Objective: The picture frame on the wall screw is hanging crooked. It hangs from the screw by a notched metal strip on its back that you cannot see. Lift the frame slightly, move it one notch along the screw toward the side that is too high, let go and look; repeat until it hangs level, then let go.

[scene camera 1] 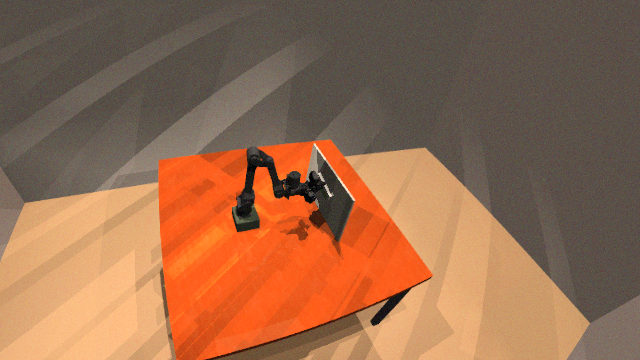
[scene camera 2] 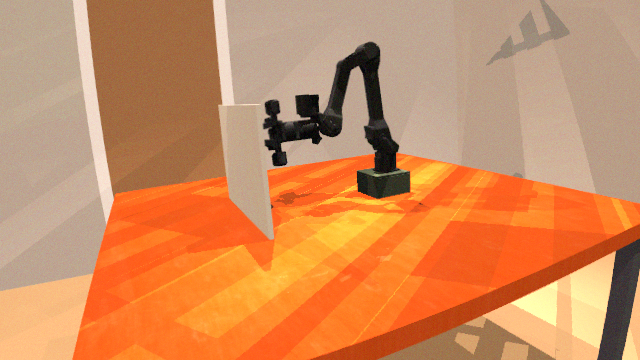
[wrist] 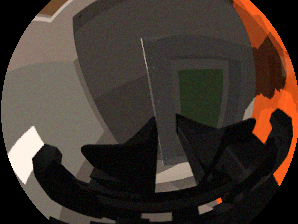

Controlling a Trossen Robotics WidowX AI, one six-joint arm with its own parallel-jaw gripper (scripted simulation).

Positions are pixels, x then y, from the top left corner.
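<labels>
I see a wall panel [scene camera 1: 339, 211], and it is 1.44 m from the lens.
</labels>
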